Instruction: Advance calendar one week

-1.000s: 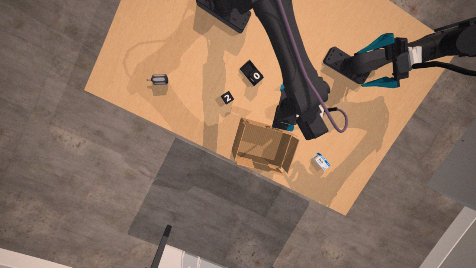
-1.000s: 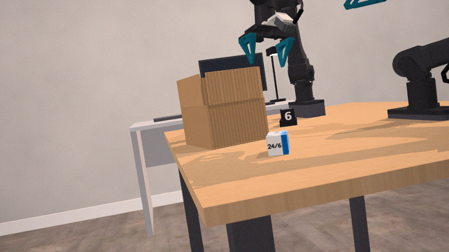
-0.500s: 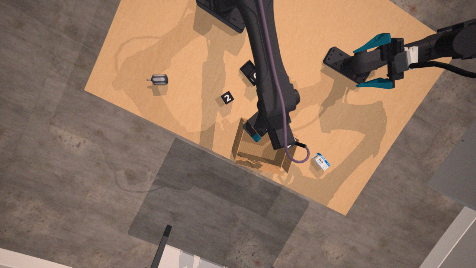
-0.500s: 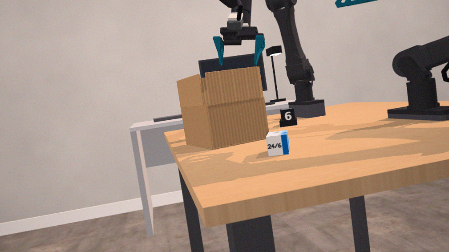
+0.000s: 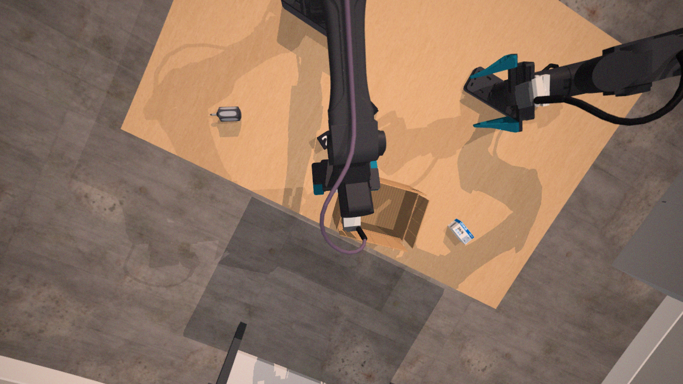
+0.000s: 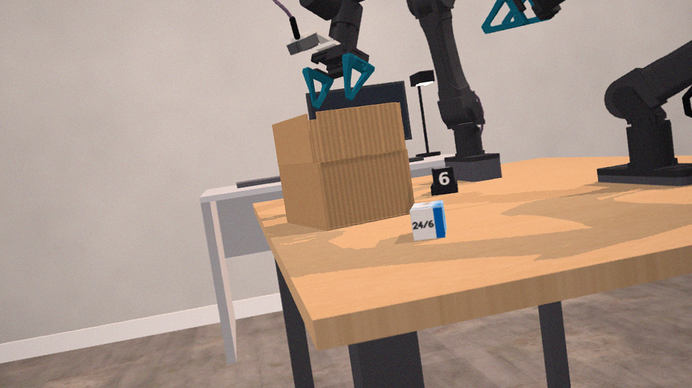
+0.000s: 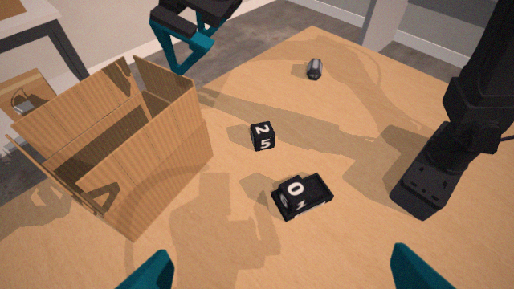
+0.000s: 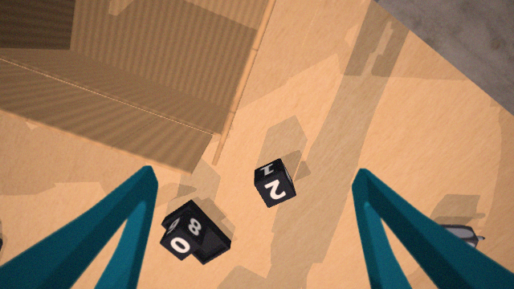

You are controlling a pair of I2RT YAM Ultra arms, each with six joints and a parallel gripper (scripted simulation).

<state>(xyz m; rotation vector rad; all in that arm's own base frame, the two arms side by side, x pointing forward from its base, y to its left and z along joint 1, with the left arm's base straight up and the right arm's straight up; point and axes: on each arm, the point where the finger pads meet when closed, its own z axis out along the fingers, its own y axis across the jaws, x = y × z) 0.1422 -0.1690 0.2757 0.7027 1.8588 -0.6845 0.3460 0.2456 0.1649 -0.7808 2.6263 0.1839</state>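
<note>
The black calendar tray lies 210 mm behind my right hand and 200 mm below it. The rest, counted from my right hand: staples box 40 mm ahead, 440 mm to the left, 190 mm below.
</note>
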